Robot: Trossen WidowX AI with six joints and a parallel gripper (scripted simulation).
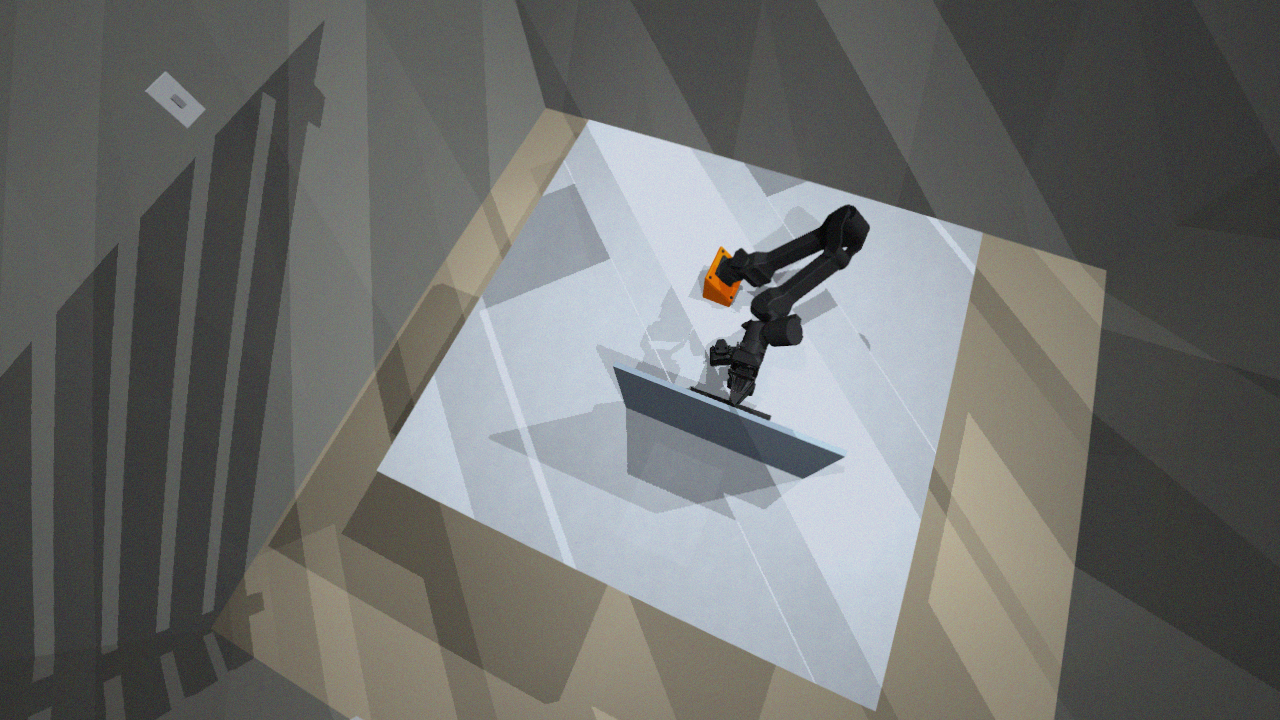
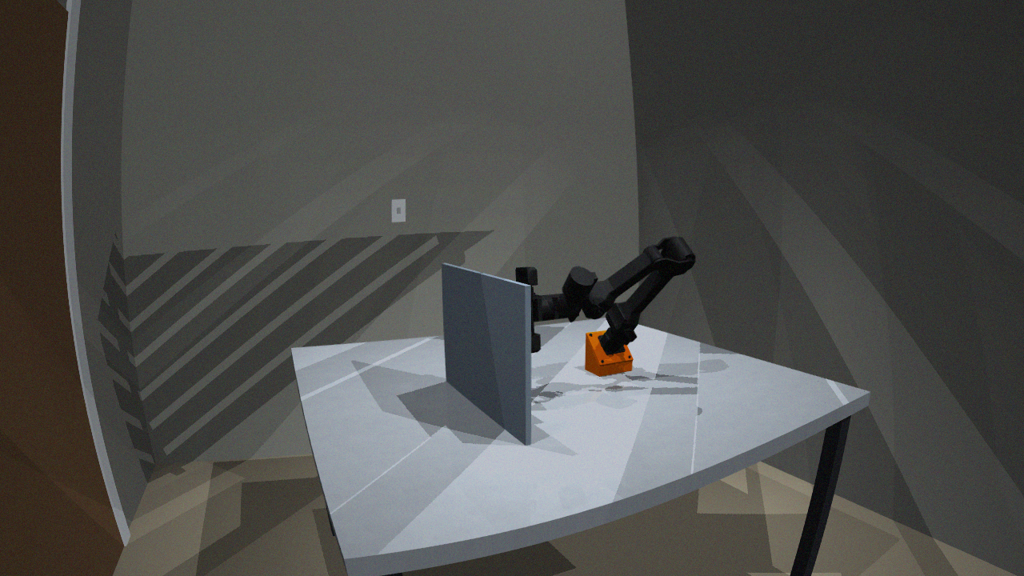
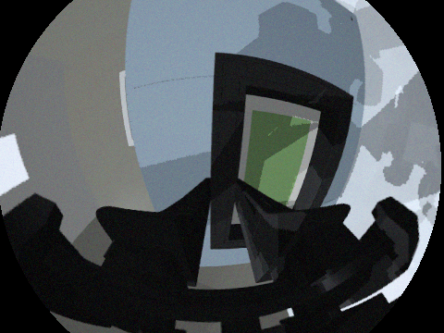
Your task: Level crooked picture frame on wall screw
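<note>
The picture frame lies 50 mm below my gripper tip and 10 mm ahead of it. Round my gripper tip: grey wall panel: 70 mm below, 20 mm ahead, 10 mm to the right.
</note>
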